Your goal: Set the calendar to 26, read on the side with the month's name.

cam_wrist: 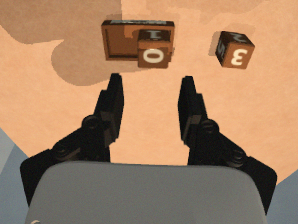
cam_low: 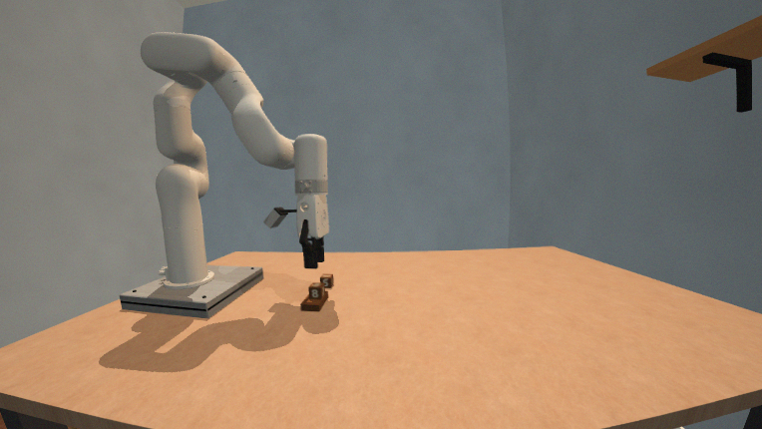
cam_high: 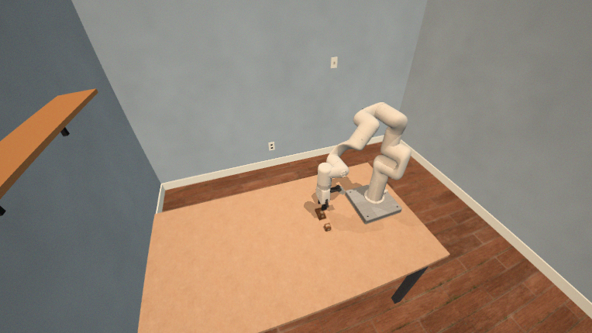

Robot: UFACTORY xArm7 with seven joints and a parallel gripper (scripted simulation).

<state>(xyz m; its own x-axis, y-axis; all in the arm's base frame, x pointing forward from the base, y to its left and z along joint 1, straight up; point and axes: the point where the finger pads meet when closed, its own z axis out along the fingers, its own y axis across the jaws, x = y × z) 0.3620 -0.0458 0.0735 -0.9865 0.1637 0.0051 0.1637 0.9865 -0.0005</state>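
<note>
Right now my hand is 90 mm above the brown cube. Also, from my hand: brown tray: 20 mm to the right, 100 mm below.
</note>
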